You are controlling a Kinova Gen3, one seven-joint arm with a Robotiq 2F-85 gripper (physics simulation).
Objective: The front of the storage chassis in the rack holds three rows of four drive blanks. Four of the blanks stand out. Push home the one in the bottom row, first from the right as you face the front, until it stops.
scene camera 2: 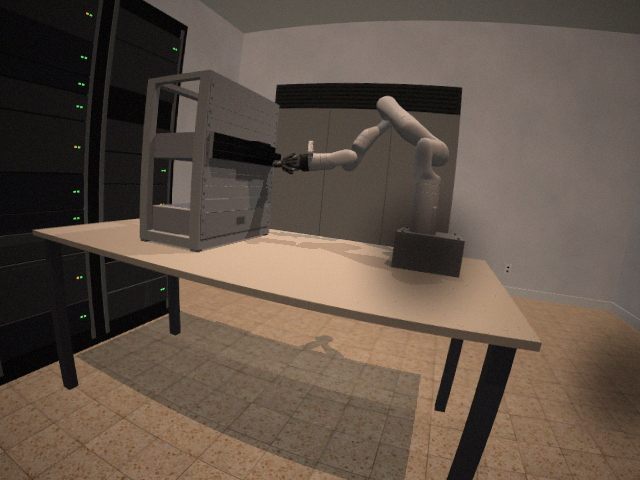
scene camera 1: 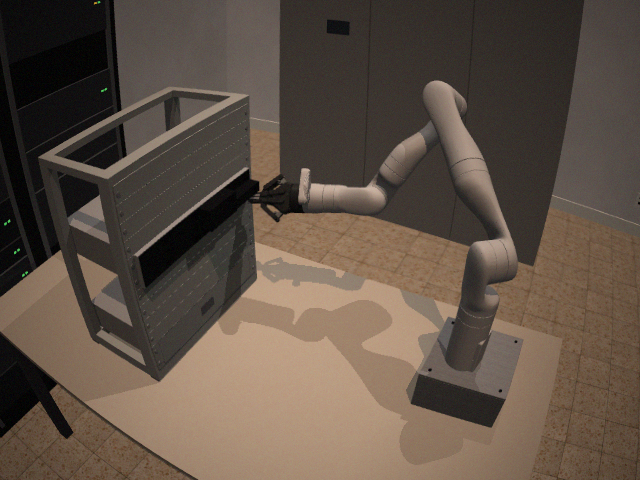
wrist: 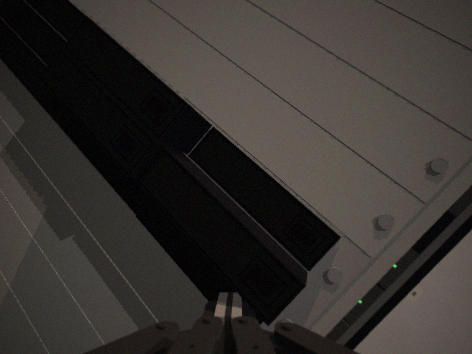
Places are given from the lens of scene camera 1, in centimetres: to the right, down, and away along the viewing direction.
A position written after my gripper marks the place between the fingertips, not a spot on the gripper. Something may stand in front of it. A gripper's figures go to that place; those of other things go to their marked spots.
my gripper [scene camera 1: 247, 197]: -19, -11, 139
grey rack [scene camera 1: 172, 219]: -33, -5, 114
